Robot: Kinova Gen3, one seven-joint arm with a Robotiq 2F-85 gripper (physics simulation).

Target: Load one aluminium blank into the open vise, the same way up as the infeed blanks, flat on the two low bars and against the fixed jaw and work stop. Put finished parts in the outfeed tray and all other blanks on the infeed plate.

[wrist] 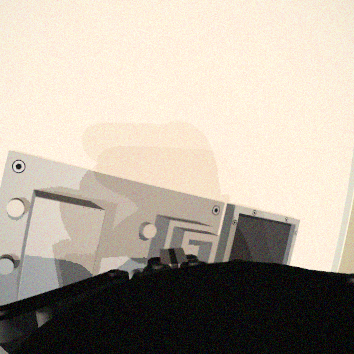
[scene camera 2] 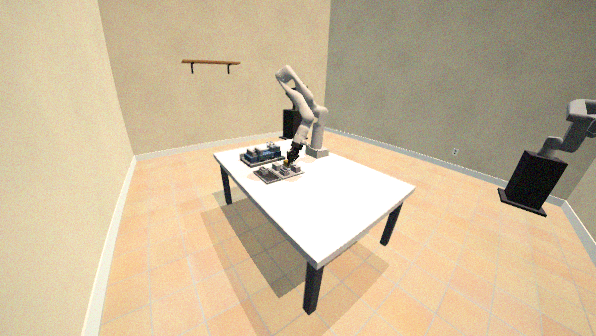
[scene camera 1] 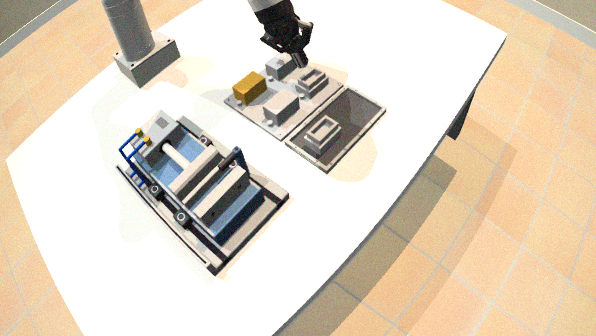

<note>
My gripper [scene camera 1: 304, 66] is shut and holds nothing. Also in view: a brass blank [scene camera 1: 253, 85]. Also in view: an infeed plate [scene camera 1: 254, 112] and an outfeed tray [scene camera 1: 353, 110].
My gripper also shows in the wrist view [wrist: 171, 264]. The infeed plate shows as well in the wrist view [wrist: 127, 203]. The outfeed tray also shows in the wrist view [wrist: 264, 237]. The wrist view does not show the brass blank: it is out of frame.
</note>
